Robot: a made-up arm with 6 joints. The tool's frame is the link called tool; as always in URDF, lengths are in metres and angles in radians.
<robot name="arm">
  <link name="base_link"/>
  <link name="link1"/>
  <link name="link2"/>
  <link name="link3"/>
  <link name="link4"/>
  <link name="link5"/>
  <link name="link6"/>
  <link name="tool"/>
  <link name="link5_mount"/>
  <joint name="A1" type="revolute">
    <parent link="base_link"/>
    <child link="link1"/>
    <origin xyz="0 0 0.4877" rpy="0 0 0"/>
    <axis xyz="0 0 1"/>
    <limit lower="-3.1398" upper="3.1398" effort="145" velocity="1"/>
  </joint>
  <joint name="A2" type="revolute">
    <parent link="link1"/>
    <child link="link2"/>
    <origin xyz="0 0 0" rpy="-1.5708 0 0"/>
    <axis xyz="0 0 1"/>
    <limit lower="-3.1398" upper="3.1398" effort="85" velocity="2.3"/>
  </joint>
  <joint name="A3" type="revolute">
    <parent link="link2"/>
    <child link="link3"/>
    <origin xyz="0 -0.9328 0" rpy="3.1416 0 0"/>
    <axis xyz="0 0 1"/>
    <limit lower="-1.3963" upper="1.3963" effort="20" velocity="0.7"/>
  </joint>
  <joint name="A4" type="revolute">
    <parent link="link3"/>
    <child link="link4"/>
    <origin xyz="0 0 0" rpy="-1.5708 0 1.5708"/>
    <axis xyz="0 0 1"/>
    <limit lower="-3.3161" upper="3.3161" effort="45" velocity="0.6"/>
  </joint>
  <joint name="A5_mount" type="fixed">
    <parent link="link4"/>
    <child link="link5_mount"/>
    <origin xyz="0 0 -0.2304" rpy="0 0 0"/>
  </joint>
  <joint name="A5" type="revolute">
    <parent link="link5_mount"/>
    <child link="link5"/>
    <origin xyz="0 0 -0.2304" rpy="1.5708 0 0"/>
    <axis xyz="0 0 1"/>
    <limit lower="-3.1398" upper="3.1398" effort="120" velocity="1.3"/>
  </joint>
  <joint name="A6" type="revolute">
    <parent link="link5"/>
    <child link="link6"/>
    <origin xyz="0 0 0.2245" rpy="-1.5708 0 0"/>
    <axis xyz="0 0 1"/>
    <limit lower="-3.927" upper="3.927" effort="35" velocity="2.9"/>
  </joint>
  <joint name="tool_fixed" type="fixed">
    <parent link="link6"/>
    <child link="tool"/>
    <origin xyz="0 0 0" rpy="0 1.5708 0"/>
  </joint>
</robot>
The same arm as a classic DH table. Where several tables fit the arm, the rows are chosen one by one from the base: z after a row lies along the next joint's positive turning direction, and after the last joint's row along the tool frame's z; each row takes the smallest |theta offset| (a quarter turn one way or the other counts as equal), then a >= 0, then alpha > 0; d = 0 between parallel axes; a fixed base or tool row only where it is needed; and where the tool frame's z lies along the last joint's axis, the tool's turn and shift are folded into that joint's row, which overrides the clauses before.
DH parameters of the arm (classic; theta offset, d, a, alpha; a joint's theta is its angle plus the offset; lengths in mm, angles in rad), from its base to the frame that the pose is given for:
A1: 0 487.7 0 -1.5708
A2: -1.5708 0 932.8 3.1416
A3: 0 0 0 -1.5708
A4: 0 -460.8 0 1.5708
A5: 0 224.5 0 -1.5708
A6: 1.5708 0 0 1.5708
tool (fixed): -1.5708 0 0 0
Joint limits (rad, base to tool): -3.1398..3.1398 -3.1398..3.1398 -1.3963..1.3963 -3.3161..3.3161 -3.1398..3.1398 -3.927..3.927

